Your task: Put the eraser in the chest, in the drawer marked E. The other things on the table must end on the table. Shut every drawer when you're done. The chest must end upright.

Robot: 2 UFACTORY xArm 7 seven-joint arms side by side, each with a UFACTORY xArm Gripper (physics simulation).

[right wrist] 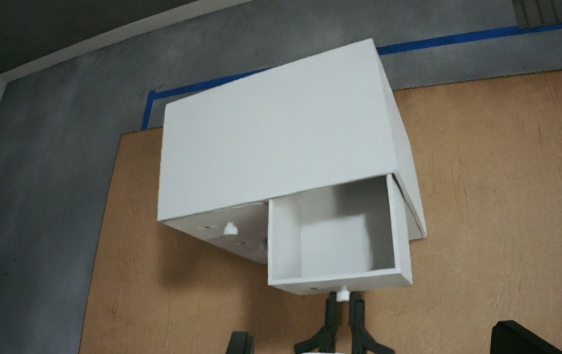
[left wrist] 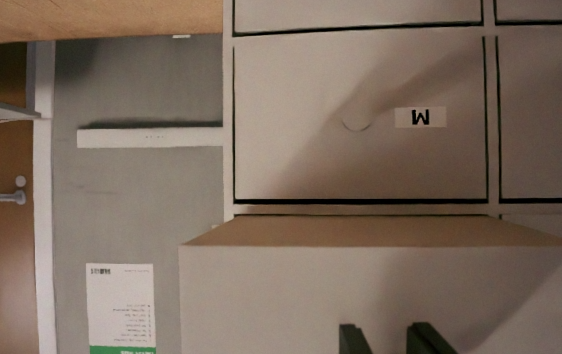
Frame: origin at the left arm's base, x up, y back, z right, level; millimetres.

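Seen in the pictures: left gripper, fingertip midpoint: (right wrist: 346,292).
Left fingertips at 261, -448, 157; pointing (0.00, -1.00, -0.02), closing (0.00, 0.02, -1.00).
Note:
Pixels of each thing's top centre, then the offset from my left fingertips to it, as dx, dy, dz. "*": a spot on its surface instead. Level surfaces: height alone.
- white chest, top centre: (left wrist: 454,334) (right wrist: 261,130) +63, -195, -107
- drawer's white knob, surface spot: (right wrist: 343,294) * +17, +4, +2
- drawer marked M, top centre: (left wrist: 355,193) -52, -197, -26
- wooden table, surface height: dx -261
The white chest (left wrist: 228,165) (right wrist: 280,130) stands upright. Its top drawer on the right side in the right wrist view (right wrist: 345,227) (left wrist: 300,295) is pulled far out; the visible inside holds no object, and its label is too small to read. My left gripper (left wrist: 387,340) (right wrist: 346,292) is shut on this drawer's white knob (right wrist: 343,294). The drawer marked M (left wrist: 310,115), its letter upside down in the left wrist view, is shut directly below the open one. My right gripper is open, apart from the chest. The eraser and the drawer mark E do not show legibly.
The chest stands on the wooden table (right wrist: 480,200) near its back edge. The shut top drawer on the left (right wrist: 250,215) has its own knob (right wrist: 230,228). Blue tape (right wrist: 450,39) runs along the grey floor behind the table. A white printed sheet (left wrist: 121,305) shows beyond the chest.

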